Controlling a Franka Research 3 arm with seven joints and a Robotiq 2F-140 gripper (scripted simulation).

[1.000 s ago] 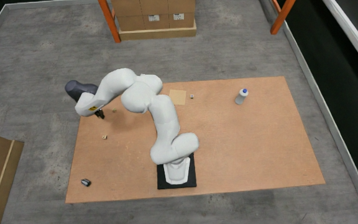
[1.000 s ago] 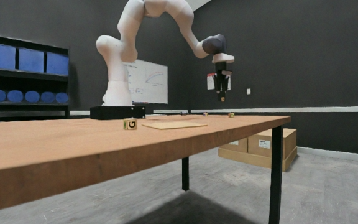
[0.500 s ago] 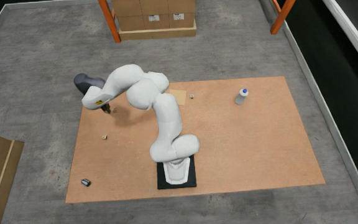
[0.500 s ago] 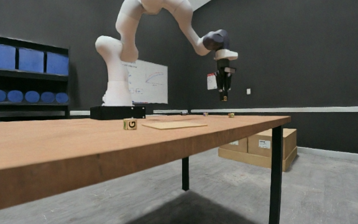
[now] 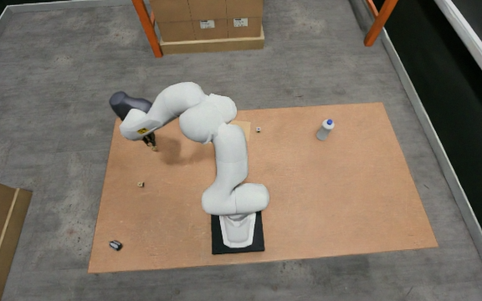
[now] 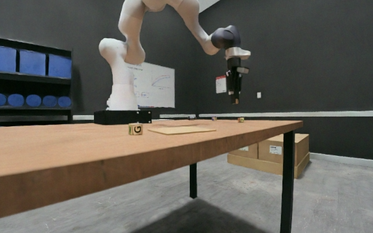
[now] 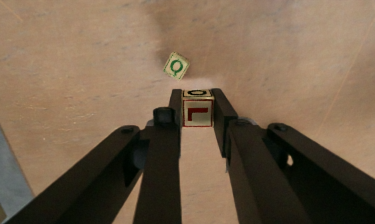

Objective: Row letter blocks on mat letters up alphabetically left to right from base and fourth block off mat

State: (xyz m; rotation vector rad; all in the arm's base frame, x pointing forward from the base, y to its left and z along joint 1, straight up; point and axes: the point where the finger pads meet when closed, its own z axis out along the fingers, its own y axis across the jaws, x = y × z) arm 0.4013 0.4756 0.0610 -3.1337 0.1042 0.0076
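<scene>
Now: hand 14 cm short of the pale yellow mat, 49 cm to the left of it and 13 cm above it. The rest, counted from my hand: block 2 cm ahead, 2 cm to the left, 12 cm below; white bottle 8 cm ahead, 101 cm to the right, 6 cm below; black object 52 cm behind, 16 cm to the left, 12 cm below.
</scene>
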